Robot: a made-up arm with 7 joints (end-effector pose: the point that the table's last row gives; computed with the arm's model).
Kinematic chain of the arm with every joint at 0, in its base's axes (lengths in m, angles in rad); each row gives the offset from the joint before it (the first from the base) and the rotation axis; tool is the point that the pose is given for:
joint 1: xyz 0 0 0.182 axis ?
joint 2: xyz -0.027 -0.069 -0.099 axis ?
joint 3: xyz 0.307 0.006 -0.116 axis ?
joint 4: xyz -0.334 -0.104 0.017 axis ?
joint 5: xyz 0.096 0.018 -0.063 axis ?
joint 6: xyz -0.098 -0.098 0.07 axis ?
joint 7: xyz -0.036 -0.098 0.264 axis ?
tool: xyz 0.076 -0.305 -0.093
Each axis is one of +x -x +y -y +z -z.
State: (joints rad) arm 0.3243 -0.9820 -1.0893 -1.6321 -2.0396 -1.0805 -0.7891
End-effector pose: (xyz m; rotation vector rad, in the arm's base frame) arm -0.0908 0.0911 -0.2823 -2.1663 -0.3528 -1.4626
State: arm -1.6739 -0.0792 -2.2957 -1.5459 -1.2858 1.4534 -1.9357
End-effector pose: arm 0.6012 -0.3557 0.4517 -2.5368 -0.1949 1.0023
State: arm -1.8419 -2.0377 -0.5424 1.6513 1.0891 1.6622 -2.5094
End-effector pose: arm -0.0219 -0.2395 0.5843 -0.5933 -0.9497 -0.8458
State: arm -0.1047 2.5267 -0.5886 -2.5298 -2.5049 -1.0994 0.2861
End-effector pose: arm -0.0914 0.1774 0.3486 1.5324 0.2571 -2.4793
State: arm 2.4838 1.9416 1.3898 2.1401 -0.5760 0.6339 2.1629
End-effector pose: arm -0.3491 -0.4032 -0.1436 -1.0524 -1.6301 -2.3289
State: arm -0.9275 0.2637 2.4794 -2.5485 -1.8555 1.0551 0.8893
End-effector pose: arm 0.5924 -0.6567 -0.0320 0.1041 -3.1060 0.0856
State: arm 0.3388 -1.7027 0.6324 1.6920 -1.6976 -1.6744 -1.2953
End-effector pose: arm -0.3193 0.0548 0.3555 -0.6345 -0.0268 -1.4891
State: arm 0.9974 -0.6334 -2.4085 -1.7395 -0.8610 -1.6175 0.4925
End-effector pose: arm 0.0537 0.0355 -0.0110 0.3757 2.1284 -1.1253
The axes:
joint 1: +x
joint 2: -y
joint 3: -z
joint 4: -z
joint 5: +y
joint 6: -y
joint 7: -x

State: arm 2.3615 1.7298 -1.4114 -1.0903 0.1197 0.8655 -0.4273
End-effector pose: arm -0.1083 -0.2994 -0.2265 0.0555 -2.1112 0.5669
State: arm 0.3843 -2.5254 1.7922 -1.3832 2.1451 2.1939 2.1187
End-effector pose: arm -0.1236 0.3723 -0.4512 -1.1208 1.0440 2.6089
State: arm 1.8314 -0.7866 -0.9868 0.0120 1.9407 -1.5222 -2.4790
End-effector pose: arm -0.0642 0.4296 0.0486 -0.3112 1.7056 -0.3123
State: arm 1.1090 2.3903 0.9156 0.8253 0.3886 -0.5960 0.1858
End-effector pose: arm 0.3217 0.4125 -0.0444 2.6542 -1.1396 -0.5322
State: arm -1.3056 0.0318 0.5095 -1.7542 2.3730 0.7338 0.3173
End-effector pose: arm 0.5690 -0.1924 -0.1885 -2.1203 2.1017 0.2005
